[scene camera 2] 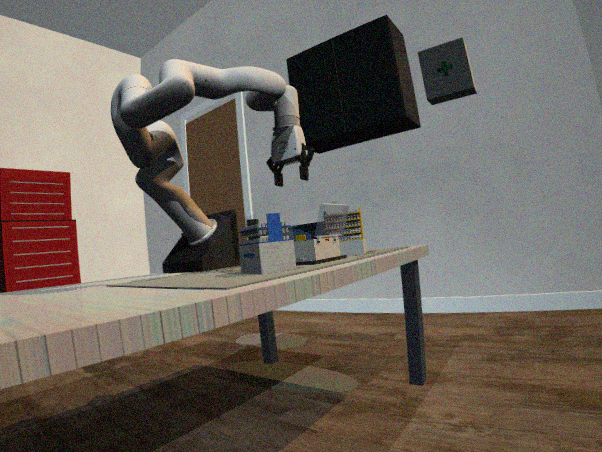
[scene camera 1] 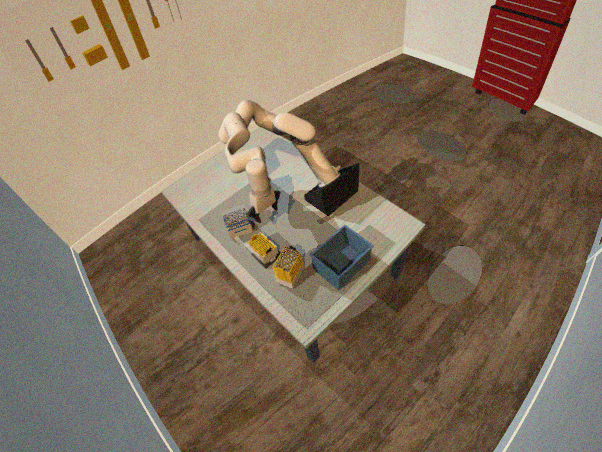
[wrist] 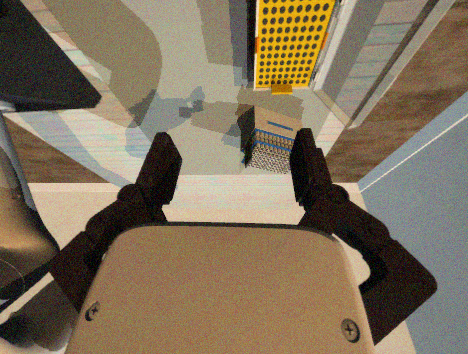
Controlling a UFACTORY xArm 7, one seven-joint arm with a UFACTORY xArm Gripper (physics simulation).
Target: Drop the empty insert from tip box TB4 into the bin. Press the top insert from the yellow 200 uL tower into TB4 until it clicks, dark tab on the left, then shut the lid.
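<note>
Tip box TB4 (scene camera 1: 270,256) (scene camera 2: 322,250) (wrist: 330,43) stands between the two towers, its clear lid (wrist: 372,55) open to the side. A yellow insert (scene camera 1: 262,244) (wrist: 292,47) with empty holes sits in it; an orange tab shows at its near end in the wrist view. The yellow 200 uL tower (scene camera 1: 288,267) (scene camera 2: 356,225) stands beside TB4, full of tips. The blue bin (scene camera 1: 327,272) stands beyond the yellow tower. My gripper (scene camera 1: 265,215) (scene camera 2: 291,181) (wrist: 232,144) is open and empty, high above the table near the blue-banded tower. The tower's dark insert tab cannot be made out.
A blue-banded tip tower (scene camera 1: 238,223) (scene camera 2: 267,257) (wrist: 275,120) stands on TB4's other side. The black angular block (scene camera 1: 334,192) (scene camera 2: 200,255) (wrist: 40,60) stands by the arm's base. The light table (scene camera 1: 185,185) carries a grey mat (scene camera 1: 300,310).
</note>
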